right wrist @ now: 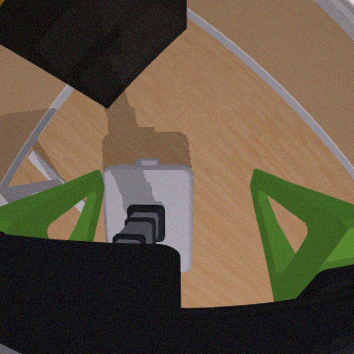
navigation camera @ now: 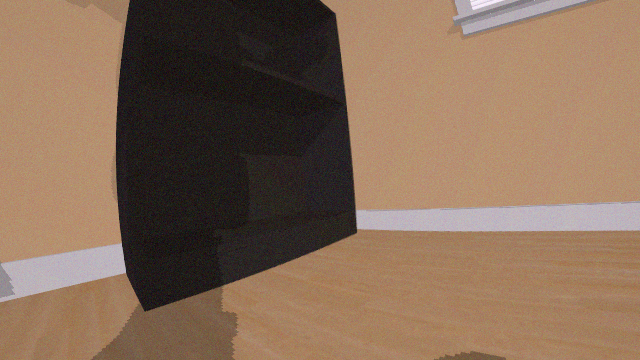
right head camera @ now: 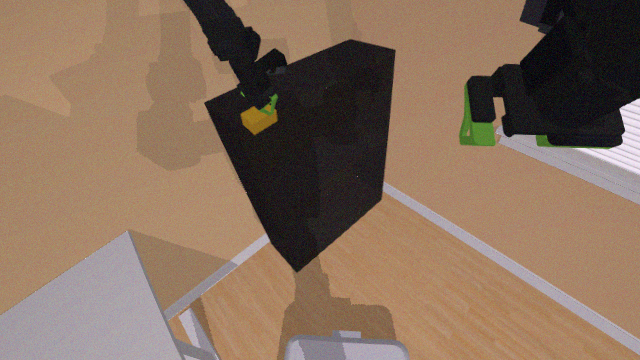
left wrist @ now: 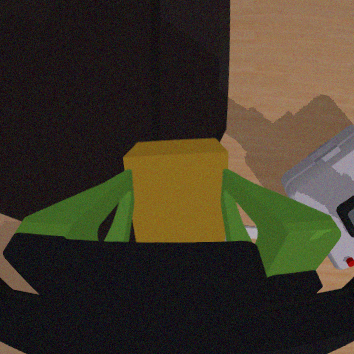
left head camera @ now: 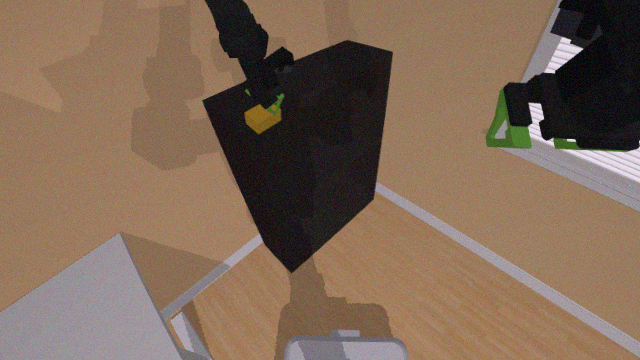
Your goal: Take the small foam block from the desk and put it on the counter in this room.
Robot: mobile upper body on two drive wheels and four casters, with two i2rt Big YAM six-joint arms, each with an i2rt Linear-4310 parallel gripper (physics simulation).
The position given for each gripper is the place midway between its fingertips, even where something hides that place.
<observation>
In view: the left gripper [left head camera: 270, 108], the right gripper [right head camera: 499, 140] and a yellow foam block [left wrist: 176, 183].
The left gripper also shows in the right head camera view [right head camera: 266, 109] and in the left wrist view [left wrist: 176, 176]. The right gripper also shows in the right wrist view [right wrist: 176, 177] and in the left head camera view [left head camera: 521, 142]. The navigation camera view misses the yellow foam block: it is out of frame.
</observation>
